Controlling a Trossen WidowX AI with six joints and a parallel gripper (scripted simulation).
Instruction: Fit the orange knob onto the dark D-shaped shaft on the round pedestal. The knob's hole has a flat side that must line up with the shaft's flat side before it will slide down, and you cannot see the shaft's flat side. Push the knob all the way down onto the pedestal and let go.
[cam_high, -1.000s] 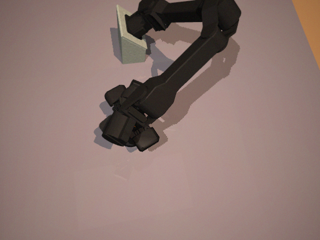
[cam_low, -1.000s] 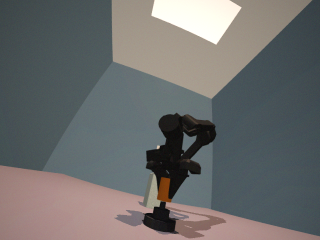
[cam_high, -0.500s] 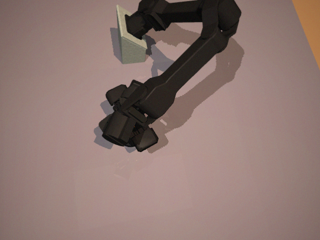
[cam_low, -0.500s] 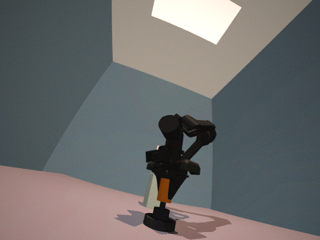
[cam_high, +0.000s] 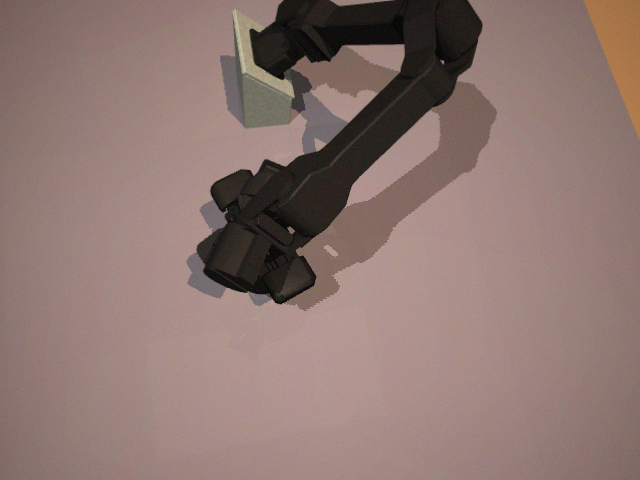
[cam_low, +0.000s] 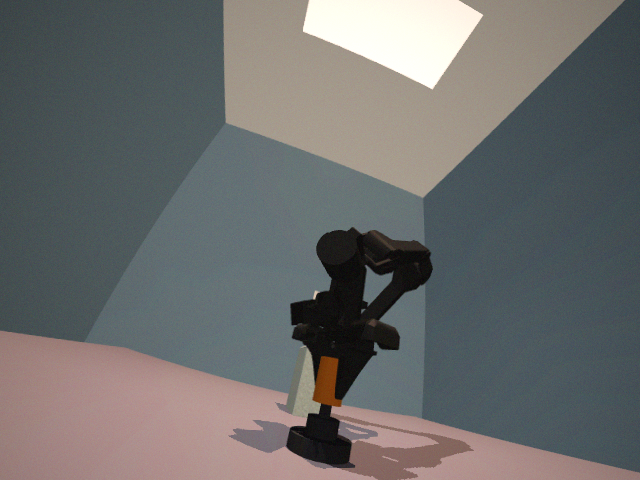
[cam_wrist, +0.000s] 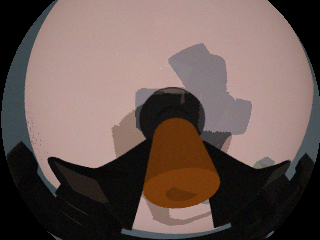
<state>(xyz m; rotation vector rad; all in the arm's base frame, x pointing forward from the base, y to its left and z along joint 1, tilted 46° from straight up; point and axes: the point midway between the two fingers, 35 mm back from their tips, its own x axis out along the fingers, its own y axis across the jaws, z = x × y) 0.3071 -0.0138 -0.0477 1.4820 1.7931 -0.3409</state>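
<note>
The orange knob is 2 cm above my gripper tip. The rest, counted from my gripper tip: round pedestal: 4 cm below.
</note>
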